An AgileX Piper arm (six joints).
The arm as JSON. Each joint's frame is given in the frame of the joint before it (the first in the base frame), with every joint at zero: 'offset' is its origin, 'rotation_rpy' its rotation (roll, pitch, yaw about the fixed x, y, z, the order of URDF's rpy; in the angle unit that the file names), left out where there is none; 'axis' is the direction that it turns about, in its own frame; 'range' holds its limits. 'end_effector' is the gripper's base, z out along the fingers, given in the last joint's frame.
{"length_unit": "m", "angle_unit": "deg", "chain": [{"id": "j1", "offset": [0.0, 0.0, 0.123], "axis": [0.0, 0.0, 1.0], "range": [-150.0, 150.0]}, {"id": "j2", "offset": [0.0, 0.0, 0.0], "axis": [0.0, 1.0, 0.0], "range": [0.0, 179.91]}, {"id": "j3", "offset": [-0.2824, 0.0, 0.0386], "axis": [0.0, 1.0, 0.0], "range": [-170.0, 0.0]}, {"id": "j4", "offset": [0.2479, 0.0, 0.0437], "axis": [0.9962, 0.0, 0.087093], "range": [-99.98, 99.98]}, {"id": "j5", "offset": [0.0, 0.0, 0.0], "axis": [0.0, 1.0, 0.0], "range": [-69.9, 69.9]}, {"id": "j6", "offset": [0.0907, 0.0, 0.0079], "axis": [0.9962, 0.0, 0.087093], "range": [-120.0, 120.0]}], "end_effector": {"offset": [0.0, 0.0, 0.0], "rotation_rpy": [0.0, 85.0, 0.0]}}
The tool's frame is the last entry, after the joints.
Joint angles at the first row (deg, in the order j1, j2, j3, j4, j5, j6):
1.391, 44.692, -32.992, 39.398, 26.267, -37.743
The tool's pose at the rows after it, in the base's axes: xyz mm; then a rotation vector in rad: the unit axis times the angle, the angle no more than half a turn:
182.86 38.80 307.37 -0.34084 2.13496 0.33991
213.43 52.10 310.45 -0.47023 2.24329 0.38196
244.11 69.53 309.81 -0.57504 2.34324 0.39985
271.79 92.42 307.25 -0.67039 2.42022 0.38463
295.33 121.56 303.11 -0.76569 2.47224 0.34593
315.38 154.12 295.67 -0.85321 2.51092 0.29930
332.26 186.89 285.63 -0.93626 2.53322 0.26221
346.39 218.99 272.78 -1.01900 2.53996 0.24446
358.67 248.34 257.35 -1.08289 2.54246 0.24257
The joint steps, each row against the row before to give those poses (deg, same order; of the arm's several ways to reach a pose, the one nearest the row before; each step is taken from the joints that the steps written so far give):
1.344, 8.772, -6.778, -1.134, 5.897, -1.299
2.563, 9.156, -7.624, -3.382, 5.979, 0.996
3.646, 8.796, -7.735, -5.016, 4.518, 3.776
4.508, 7.957, -7.603, -5.825, 3.265, 4.925
5.118, 7.354, -7.506, -5.956, 2.599, 5.093
4.904, 7.201, -7.416, -5.247, 2.524, 4.560
4.108, 6.962, -7.270, -3.552, 2.437, 2.865
3.343, 6.762, -7.049, -1.756, 2.064, 1.076
2.567, 6.504, -6.738, -0.633, 1.587, 0.505

